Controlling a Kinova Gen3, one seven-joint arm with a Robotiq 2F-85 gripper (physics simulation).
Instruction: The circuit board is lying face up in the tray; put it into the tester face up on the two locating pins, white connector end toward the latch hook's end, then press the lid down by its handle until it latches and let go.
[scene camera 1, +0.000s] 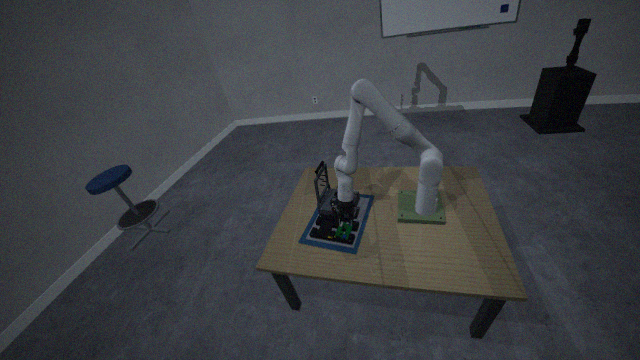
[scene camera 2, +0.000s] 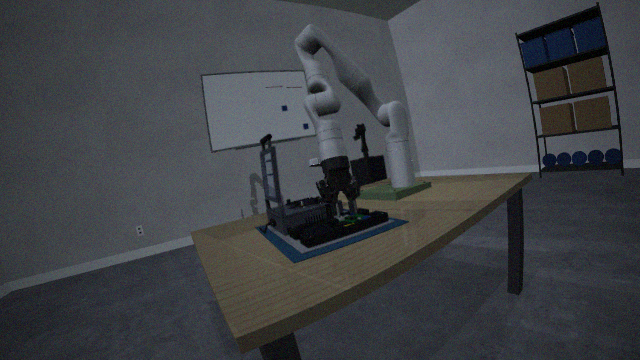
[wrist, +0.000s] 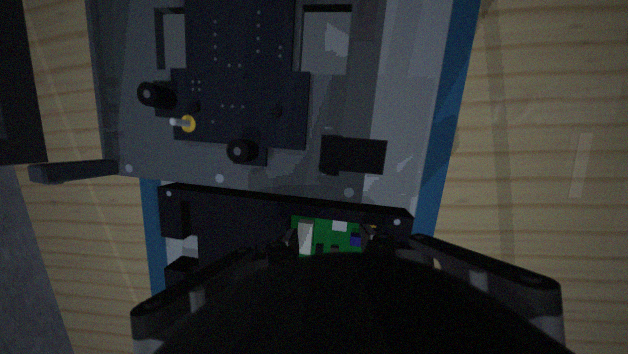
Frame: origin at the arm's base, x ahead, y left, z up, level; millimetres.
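Seen in the pictures: gripper, fingertip midpoint: (scene camera 1: 345, 224) (scene camera 2: 345, 215) (wrist: 328, 237); arm's base at its link origin: (scene camera 1: 424, 209) (scene camera 2: 403, 185).
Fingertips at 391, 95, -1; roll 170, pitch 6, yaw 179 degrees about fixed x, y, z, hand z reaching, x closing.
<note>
Offsets run from my fingertips to a thing's middle, as dx, dy, dz. Level surfaces: height alone.
The green circuit board {+5, +38, -1} (wrist: 330, 239) (scene camera 1: 343, 231) (scene camera 2: 356, 218) lies face up in the black tray (wrist: 219, 211) (scene camera 1: 318, 232) (scene camera 2: 331, 233), with its white connector at the left in the wrist view. My gripper (wrist: 328, 237) (scene camera 1: 345, 220) (scene camera 2: 347, 210) is down in the tray, and its two fingers are shut on the board's sides. The grey tester (wrist: 395, 109) (scene camera 1: 328, 203) (scene camera 2: 291, 216) sits just beyond the tray. Its lid {+128, -159, +145} (scene camera 1: 321, 178) (scene camera 2: 268, 170) stands upright and open. Two black locating pins (wrist: 149, 93) (wrist: 239, 151) show on the dark nest. The board's near half is hidden by my gripper body.
Tester and tray sit on a blue-edged mat {dz -22} (wrist: 443, 109) (scene camera 1: 308, 240) (scene camera 2: 291, 255) on the wooden table {dz -24} (scene camera 1: 425, 263) (scene camera 2: 277, 291). The arm's green base plate (scene camera 1: 407, 206) (scene camera 2: 393, 191) is to the right. A stool (scene camera 1: 108, 178) and a shelf rack (scene camera 2: 523, 80) stand on the floor.
</note>
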